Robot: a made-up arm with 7 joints. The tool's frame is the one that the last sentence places.
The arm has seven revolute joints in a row. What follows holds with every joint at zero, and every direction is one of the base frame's.
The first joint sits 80 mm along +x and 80 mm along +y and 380 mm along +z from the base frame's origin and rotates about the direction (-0.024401, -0.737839, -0.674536), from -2.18 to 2.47 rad.
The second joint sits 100 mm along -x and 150 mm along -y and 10 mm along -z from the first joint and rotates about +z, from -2.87 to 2.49 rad.
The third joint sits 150 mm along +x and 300 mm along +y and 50 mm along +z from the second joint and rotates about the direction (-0.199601, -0.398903, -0.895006), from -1.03 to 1.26 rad.
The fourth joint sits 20 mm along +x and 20 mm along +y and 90 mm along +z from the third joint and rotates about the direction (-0.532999, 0.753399, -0.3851), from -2.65 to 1.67 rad.
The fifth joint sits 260 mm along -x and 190 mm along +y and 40 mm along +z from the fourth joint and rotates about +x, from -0.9 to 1.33 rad.
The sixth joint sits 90 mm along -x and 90 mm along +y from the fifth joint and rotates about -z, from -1.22 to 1.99 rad.
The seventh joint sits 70 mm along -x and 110 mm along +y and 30 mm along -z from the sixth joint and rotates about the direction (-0.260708, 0.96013, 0.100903), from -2.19 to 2.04 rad.
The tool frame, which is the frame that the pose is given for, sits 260 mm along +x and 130 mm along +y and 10 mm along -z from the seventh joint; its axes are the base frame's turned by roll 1.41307, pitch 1.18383 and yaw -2.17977 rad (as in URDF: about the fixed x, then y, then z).
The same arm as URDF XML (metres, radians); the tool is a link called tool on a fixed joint. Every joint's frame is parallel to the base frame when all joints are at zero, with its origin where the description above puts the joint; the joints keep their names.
<robot name="arm">
<joint name="tool_joint" type="fixed"><parent link="link7"/><child link="tool"/><origin xyz="0.26 0.13 -0.01" rpy="1.4131 1.1838 -2.1798"/></joint>
<joint name="joint 7" type="revolute"><parent link="link6"/><child link="link7"/><origin xyz="-0.07 0.11 -0.03"/><axis xyz="-0.260708 0.96013 0.100903"/><limit lower="-2.19" upper="2.04"/></joint>
<joint name="joint 6" type="revolute"><parent link="link5"/><child link="link6"/><origin xyz="-0.09 0.09 0"/><axis xyz="0 0 -1"/><limit lower="-1.22" upper="1.99"/></joint>
<joint name="joint 5" type="revolute"><parent link="link4"/><child link="link5"/><origin xyz="-0.26 0.19 0.04"/><axis xyz="1 0 0"/><limit lower="-0.9" upper="1.33"/></joint>
<joint name="joint 4" type="revolute"><parent link="link3"/><child link="link4"/><origin xyz="0.02 0.02 0.09"/><axis xyz="-0.532999 0.753399 -0.3851"/><limit lower="-2.65" upper="1.67"/></joint>
<joint name="joint 3" type="revolute"><parent link="link2"/><child link="link3"/><origin xyz="0.15 0.3 0.05"/><axis xyz="-0.199601 -0.398903 -0.895006"/><limit lower="-1.03" upper="1.26"/></joint>
<joint name="joint 2" type="revolute"><parent link="link1"/><child link="link2"/><origin xyz="-0.1 -0.15 -0.01"/><axis xyz="0 0 1"/><limit lower="-2.87" upper="2.49"/></joint>
<joint name="joint 1" type="revolute"><parent link="base"/><child link="link1"/><origin xyz="0.08 0.08 0.38"/><axis xyz="-0.024401 -0.737839 -0.674536"/><limit lower="-2.18" upper="2.47"/></joint>
<link name="base"/>
<link name="link1"/>
<link name="link2"/>
<link name="link3"/>
<link name="link4"/>
<link name="link5"/>
<link name="link6"/>
<link name="link7"/>
<link name="tool"/>
</robot>

